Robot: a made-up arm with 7 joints. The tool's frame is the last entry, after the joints. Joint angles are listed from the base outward. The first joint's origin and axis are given. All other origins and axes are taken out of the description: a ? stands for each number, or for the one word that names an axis. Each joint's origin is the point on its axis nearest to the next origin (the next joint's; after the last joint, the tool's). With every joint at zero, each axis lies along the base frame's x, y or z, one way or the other. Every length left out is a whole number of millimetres.
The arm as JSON. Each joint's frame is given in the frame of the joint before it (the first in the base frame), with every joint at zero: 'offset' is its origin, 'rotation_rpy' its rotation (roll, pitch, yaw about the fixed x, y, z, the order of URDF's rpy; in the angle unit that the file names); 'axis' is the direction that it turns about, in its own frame. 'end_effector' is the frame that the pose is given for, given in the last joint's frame.
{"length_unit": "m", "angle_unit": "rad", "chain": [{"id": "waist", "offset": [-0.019, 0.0, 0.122], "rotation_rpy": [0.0, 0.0, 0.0], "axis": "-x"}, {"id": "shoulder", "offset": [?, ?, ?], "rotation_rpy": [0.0, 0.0, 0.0], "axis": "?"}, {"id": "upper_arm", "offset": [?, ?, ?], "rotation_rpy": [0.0, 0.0, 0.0], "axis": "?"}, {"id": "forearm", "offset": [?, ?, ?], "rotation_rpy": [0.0, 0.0, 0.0], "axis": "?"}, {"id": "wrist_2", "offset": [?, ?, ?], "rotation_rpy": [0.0, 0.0, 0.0], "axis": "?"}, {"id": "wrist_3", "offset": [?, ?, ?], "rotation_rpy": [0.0, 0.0, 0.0], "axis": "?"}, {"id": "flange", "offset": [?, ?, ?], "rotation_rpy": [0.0, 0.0, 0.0], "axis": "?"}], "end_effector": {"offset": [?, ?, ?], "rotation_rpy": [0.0, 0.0, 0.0]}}
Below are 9 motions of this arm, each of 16 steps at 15 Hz.
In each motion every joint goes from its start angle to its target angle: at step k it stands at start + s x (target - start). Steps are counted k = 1, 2, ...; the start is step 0. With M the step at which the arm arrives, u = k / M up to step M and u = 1 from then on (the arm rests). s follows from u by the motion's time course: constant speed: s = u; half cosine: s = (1 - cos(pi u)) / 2; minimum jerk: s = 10 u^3 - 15 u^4 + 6 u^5.
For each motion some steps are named. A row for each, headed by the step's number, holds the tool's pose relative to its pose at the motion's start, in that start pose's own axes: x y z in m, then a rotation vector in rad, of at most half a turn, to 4 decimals.
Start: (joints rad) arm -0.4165 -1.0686 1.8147 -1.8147 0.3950 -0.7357 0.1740
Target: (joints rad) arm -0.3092 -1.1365 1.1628 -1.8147 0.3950 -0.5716 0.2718
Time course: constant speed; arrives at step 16
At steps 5, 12, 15, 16:
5: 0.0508 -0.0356 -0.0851 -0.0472 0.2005 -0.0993
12: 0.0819 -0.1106 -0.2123 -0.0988 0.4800 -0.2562
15: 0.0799 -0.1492 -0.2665 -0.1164 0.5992 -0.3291
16: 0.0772 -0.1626 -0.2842 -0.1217 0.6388 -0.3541

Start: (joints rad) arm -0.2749 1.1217 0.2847 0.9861 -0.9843 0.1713 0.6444
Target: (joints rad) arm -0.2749 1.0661 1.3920 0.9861 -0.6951 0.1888 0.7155
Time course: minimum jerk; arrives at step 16
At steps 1, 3, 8, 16:
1: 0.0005 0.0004 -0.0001 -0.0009 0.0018 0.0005
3: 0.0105 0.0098 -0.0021 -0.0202 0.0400 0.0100
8: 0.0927 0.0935 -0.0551 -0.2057 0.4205 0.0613
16: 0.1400 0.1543 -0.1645 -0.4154 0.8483 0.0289

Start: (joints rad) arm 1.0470 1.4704 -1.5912 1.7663 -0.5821 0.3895 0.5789
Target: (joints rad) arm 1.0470 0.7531 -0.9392 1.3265 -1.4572 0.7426 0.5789
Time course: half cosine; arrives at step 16
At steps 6, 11, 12, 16:
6: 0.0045 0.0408 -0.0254 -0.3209 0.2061 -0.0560
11: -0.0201 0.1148 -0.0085 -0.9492 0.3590 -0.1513
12: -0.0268 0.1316 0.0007 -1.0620 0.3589 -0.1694
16: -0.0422 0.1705 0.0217 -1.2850 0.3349 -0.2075

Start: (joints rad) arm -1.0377 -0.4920 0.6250 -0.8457 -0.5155 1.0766 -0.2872
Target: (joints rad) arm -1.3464 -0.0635 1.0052 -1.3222 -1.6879 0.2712 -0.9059
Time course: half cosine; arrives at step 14
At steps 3, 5, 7, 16:
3: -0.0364 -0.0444 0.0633 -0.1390 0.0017 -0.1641
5: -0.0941 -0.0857 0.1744 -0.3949 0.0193 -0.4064
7: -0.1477 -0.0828 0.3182 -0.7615 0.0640 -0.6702
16: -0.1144 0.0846 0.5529 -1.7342 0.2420 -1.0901

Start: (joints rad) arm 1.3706 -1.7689 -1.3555 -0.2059 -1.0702 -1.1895 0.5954
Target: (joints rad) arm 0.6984 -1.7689 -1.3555 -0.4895 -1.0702 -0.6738 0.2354
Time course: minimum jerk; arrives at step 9
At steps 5, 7, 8, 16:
5: -0.0276 -0.0255 -0.1762 -0.6007 0.1732 -0.4017
7: -0.0516 -0.0682 -0.2460 -0.8591 0.2586 -0.6645
8: -0.0576 -0.0781 -0.2582 -0.9046 0.2757 -0.7218
16: -0.0587 -0.0799 -0.2603 -0.9124 0.2787 -0.7321

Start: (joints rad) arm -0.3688 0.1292 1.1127 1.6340 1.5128 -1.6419 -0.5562
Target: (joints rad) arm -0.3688 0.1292 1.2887 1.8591 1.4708 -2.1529 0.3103
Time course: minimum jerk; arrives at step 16
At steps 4, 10, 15, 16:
4: 0.0010 0.0004 -0.0045 0.0733 -0.0271 -0.0100
10: 0.0128 0.0249 -0.0388 0.5185 -0.2043 -0.0083
15: 0.0217 0.0472 -0.0549 0.7154 -0.2830 0.0265
16: 0.0217 0.0474 -0.0550 0.7170 -0.2836 0.0269

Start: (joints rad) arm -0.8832 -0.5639 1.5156 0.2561 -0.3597 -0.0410 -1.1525
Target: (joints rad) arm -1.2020 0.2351 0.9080 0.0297 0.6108 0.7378 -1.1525
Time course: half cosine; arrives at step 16
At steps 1, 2, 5, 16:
1: 0.0029 0.0009 -0.0092 0.0182 -0.0017 0.0068
2: 0.0118 0.0044 -0.0362 0.0719 -0.0075 0.0277
5: 0.0779 0.0596 -0.1884 0.4145 -0.0684 0.1910
16: 0.2689 0.4280 -0.2837 1.6197 -0.7862 1.2339

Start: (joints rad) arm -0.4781 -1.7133 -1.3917 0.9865 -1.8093 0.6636 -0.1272
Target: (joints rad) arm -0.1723 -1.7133 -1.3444 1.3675 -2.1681 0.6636 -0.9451
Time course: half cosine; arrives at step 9
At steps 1, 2, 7, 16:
1: -0.0017 -0.0018 0.0073 -0.0284 -0.0137 -0.0027
2: -0.0073 -0.0065 0.0279 -0.1089 -0.0527 -0.0131
7: -0.0877 -0.0305 0.1661 -0.7393 -0.3206 -0.2668
16: -0.1010 -0.0335 0.1795 -0.8213 -0.3420 -0.3270

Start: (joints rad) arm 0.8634 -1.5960 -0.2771 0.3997 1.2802 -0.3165 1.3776
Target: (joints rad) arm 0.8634 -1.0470 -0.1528 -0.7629 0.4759 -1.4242 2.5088
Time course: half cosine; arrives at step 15
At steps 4, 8, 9, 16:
4: 0.0111 0.1194 -0.0088 0.0053 -0.1317 0.3419
8: -0.0263 0.3060 -0.1874 -0.2069 -0.1110 1.0462
9: -0.0234 0.3114 -0.2677 -0.3166 -0.0325 1.1718
16: 0.1132 0.1560 -0.5230 -0.7834 0.3630 1.2637

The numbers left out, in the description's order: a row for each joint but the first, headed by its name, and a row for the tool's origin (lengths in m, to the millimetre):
shoulder: xyz 0.0 0.419 -0.111, axis +y
upper_arm: xyz -0.143 0.0 0.232, axis -x
forearm: xyz 0.0 -0.007 0.176, axis +z
wrist_2: xyz -0.216 -0.073 0.0, axis +x
wrist_3: xyz 0.0 0.039 0.097, axis +y
flange: xyz 0.425 0.0 0.03, axis +x
tool: xyz 0.0 -0.148 0.048

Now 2 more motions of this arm.
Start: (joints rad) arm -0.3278 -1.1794 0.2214 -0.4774 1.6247 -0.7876 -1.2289
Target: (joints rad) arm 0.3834 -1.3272 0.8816 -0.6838 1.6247 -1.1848 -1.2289
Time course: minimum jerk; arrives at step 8
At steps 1, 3, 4, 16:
1: -0.0015 -0.0035 0.0053 -0.0002 -0.0143 0.0058
3: -0.0285 -0.0744 0.0773 0.0323 -0.2449 0.0949
4: -0.0465 -0.1597 0.1141 0.1147 -0.4367 0.1647
16: -0.0033 -0.4067 0.0916 0.4636 -0.7840 0.2873

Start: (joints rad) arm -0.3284 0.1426 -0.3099 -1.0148 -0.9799 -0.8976 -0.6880
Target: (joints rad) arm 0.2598 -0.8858 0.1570 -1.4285 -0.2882 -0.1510 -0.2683
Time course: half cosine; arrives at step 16
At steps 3, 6, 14, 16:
3: -0.0676 -0.0109 -0.0222 0.0099 0.0871 -0.1012
6: -0.2870 -0.0132 -0.0852 0.1034 0.2717 -0.4053
14: -0.9216 0.4156 -0.3897 0.8794 0.2194 -1.3123
16: -0.9392 0.4582 -0.4160 0.9430 0.1841 -1.3520

